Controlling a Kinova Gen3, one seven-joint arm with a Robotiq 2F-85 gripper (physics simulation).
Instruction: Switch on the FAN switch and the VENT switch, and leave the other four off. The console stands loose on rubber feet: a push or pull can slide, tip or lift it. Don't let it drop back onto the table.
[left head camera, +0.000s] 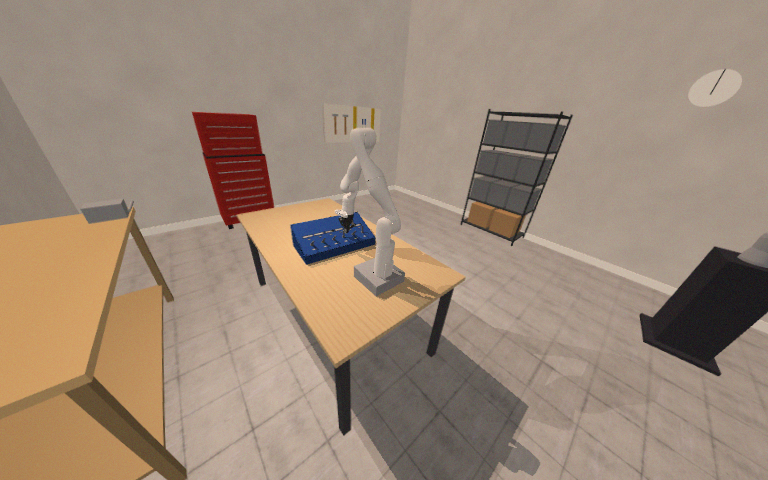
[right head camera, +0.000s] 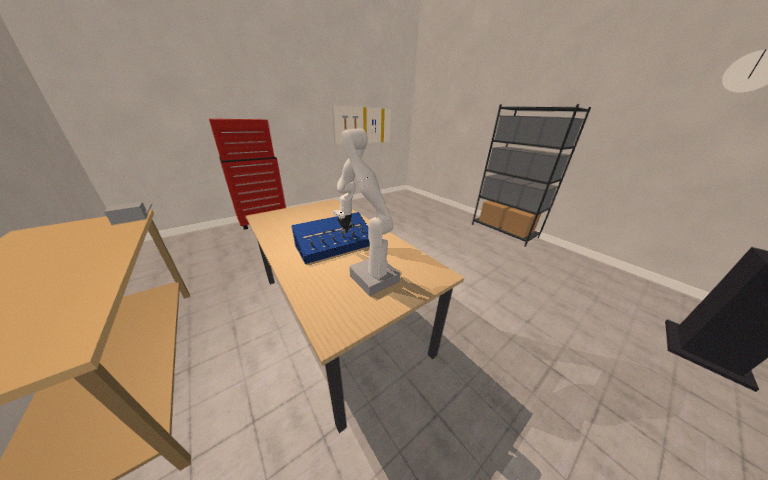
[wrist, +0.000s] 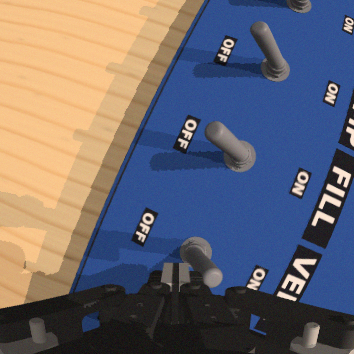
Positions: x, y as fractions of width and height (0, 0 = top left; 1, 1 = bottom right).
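Observation:
Blue console (left head camera: 0.40, 0.49). Blue console (right head camera: 0.40, 0.49). My gripper (wrist: 0.50, 0.79), blue console (wrist: 0.77, 0.63).

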